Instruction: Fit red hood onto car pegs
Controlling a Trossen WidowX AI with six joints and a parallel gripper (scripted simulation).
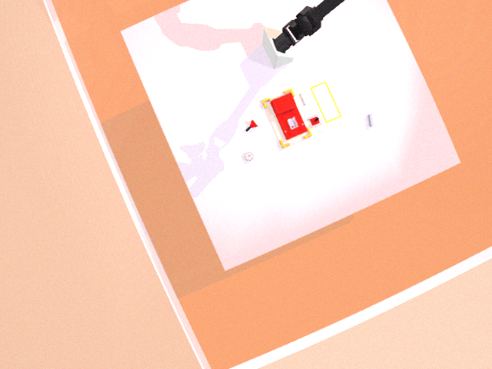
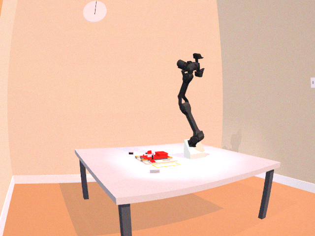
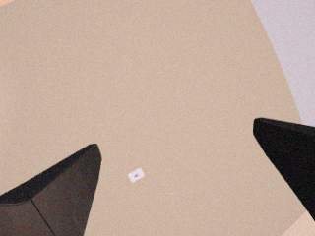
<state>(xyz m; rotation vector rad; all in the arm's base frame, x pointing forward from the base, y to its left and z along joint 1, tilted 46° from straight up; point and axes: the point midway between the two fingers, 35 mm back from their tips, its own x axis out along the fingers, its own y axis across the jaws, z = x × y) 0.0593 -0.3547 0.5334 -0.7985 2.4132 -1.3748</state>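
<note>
My gripper tip is 710 mm above the hood, 290 mm short of it and 160 mm to the left of it. The rest, counted from my gripper tip: grey engine block: 730 mm below, 380 mm ahead, 140 mm to the right; then black wheel: 740 mm below, 470 mm ahead, 390 mm to the right.
</note>
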